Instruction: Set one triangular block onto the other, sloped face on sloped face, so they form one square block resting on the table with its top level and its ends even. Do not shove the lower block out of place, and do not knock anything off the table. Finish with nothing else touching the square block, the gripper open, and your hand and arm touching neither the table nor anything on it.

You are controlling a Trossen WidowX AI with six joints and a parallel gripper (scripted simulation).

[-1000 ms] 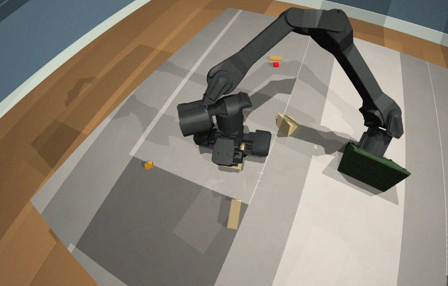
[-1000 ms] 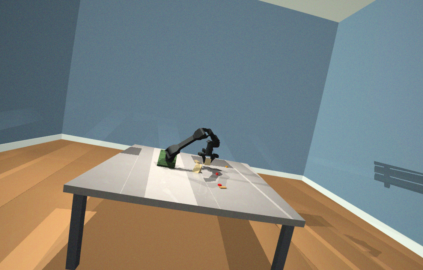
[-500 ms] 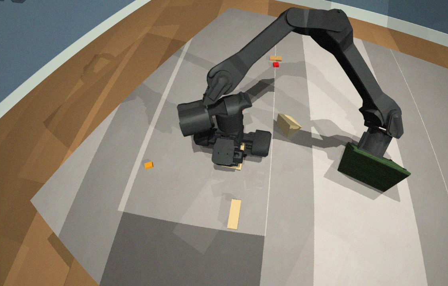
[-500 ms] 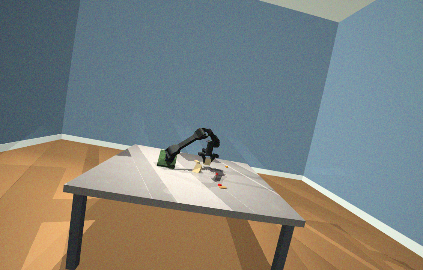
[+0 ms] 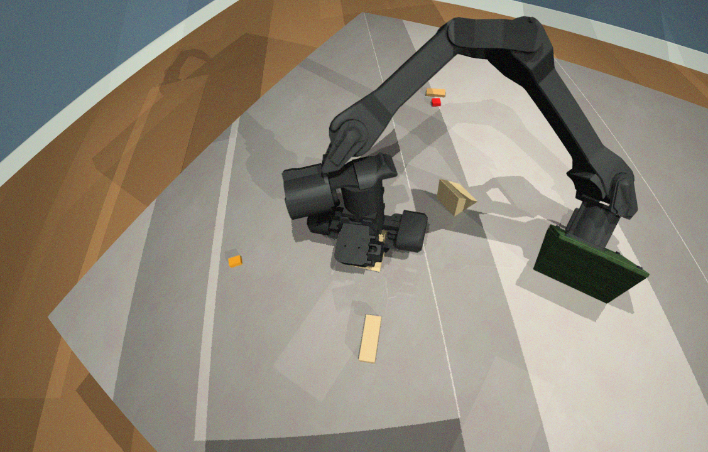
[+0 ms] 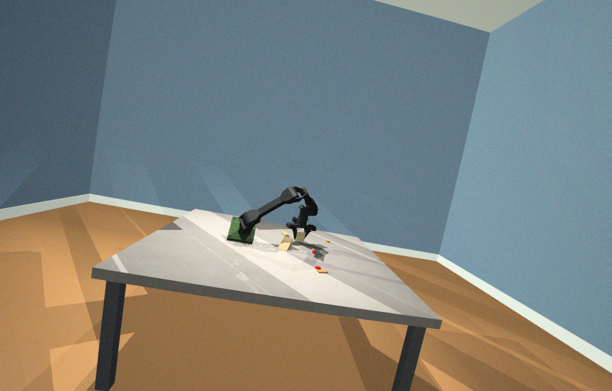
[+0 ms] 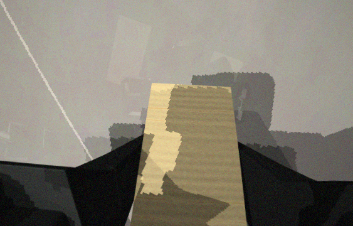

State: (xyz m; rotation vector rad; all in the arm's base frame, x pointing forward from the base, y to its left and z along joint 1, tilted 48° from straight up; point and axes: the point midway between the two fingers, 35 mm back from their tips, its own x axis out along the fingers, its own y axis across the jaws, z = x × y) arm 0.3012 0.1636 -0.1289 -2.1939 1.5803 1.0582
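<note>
Right now the pale yellow flat bar is 130 mm to the left of my gripper tip, 100 mm behind it and 10 mm below it. Also, from my gripper tip: red cube 160 mm to the right, 100 mm ahead, 10 mm below; then small orange block 190 mm ahead, 180 mm to the left, 10 mm below.
</note>
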